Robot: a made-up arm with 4 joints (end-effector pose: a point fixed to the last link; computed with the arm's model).
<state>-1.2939 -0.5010 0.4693 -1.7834</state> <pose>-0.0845 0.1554 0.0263 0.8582 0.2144 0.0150 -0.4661</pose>
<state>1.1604 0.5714 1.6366 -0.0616</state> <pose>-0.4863 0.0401 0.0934 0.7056 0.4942 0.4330 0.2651</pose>
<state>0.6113 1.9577 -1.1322 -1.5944</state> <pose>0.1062 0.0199 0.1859 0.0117 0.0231 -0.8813 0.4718</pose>
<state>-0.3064 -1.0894 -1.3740 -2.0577</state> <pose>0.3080 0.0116 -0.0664 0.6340 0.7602 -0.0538 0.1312</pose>
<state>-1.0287 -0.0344 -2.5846 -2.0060</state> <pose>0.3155 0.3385 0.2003 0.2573 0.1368 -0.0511 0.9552</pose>
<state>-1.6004 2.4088 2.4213 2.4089</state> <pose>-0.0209 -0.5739 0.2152 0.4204 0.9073 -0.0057 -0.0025</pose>
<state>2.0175 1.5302 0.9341 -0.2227</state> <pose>0.1087 0.4621 0.3510 0.4164 0.8605 -0.1831 -0.2296</pose>
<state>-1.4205 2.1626 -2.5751 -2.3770</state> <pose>-0.2122 -0.1356 0.0265 0.6357 0.3295 -0.2249 -0.6609</pose>
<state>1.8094 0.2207 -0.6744 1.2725</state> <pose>0.3202 0.2047 -0.0008 0.8692 0.2391 -0.0129 -0.4326</pose>
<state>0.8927 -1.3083 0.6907 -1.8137</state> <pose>0.1598 -0.2053 0.3183 0.1167 0.5280 0.7536 -0.3738</pose>
